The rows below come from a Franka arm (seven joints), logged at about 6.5 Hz.
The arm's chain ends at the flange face. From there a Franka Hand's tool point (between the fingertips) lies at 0.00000 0.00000 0.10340 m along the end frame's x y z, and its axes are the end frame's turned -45 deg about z.
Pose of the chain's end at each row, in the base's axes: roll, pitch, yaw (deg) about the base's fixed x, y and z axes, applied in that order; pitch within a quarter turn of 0, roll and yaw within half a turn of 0; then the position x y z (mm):
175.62 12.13 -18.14 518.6 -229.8 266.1
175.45 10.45 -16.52 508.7 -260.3 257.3
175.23 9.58 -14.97 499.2 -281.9 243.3
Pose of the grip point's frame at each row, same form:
-174.39 11.62 27.90 495.6 -230.6 165.3
-175.74 10.57 29.29 488.4 -262.8 155.9
-176.52 10.12 30.74 480.4 -285.8 141.7

